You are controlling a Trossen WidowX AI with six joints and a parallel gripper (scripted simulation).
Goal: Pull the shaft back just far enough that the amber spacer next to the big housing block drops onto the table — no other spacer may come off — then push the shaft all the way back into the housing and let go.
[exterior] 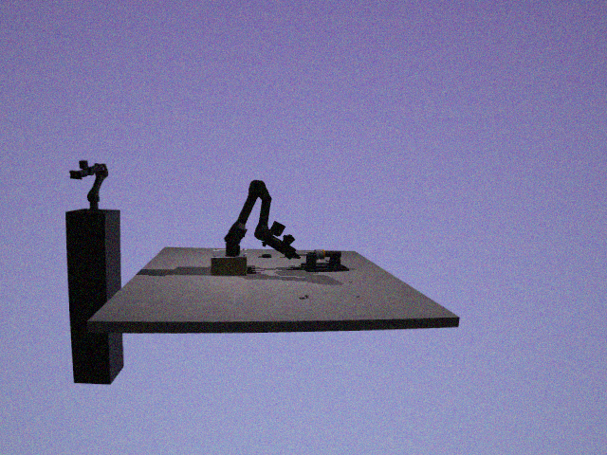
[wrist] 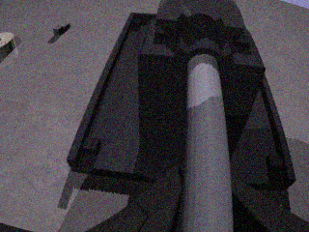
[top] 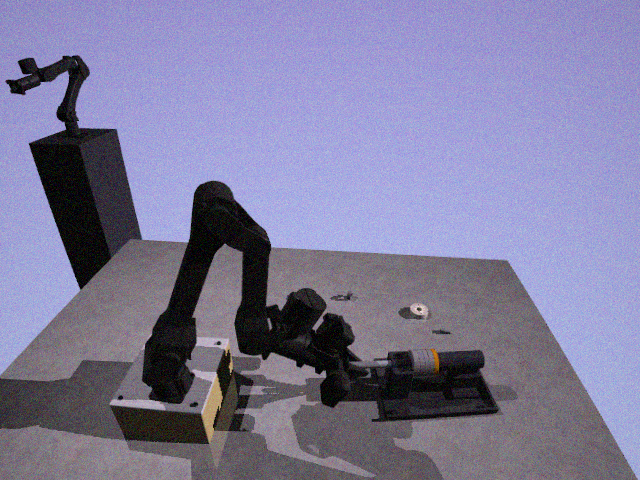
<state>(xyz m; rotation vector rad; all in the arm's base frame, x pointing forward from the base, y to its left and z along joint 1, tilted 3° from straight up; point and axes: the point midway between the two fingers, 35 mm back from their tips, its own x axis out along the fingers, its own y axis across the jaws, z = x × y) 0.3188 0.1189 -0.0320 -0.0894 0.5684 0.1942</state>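
Now: the grey shaft 60 mm ahead of my gripper tip, 20 mm above it and 10 mm to the left of it. Also, from my gripper tip: amber spacer (130 mm ahead, 30 mm to the left, 20 mm above); grey spacer (100 mm ahead, 20 mm to the left, 20 mm above); white ring (270 mm to the left, 130 mm ahead, 50 mm below).
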